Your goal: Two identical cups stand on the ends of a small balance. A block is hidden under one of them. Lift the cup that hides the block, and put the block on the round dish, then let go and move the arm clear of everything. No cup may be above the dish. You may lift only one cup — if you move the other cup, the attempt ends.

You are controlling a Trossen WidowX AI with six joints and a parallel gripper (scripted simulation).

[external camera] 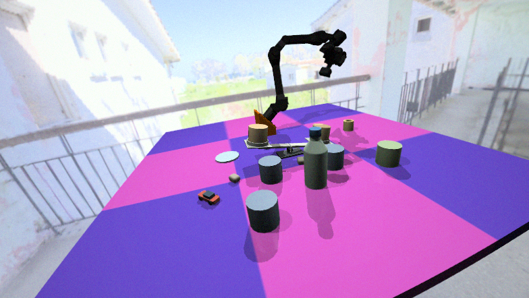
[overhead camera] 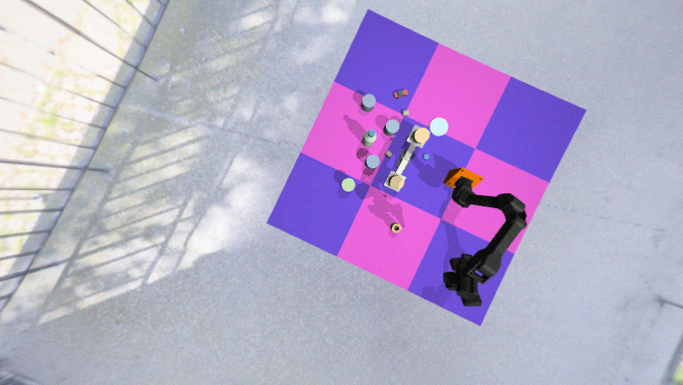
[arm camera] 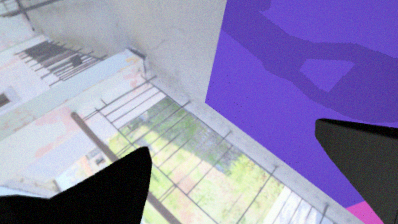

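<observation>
Right now my gripper tip is 40 cm short of the teal block, 34 cm to the left of it and 23 cm above it. The rest, counted from my gripper tip: tan ring 29 cm ahead, 11 cm to the right, 25 cm below; then green cylinder 62 cm ahead, 21 cm to the right, 23 cm below; then tan cup 39 cm ahead, 61 cm to the right, 16 cm below.
</observation>
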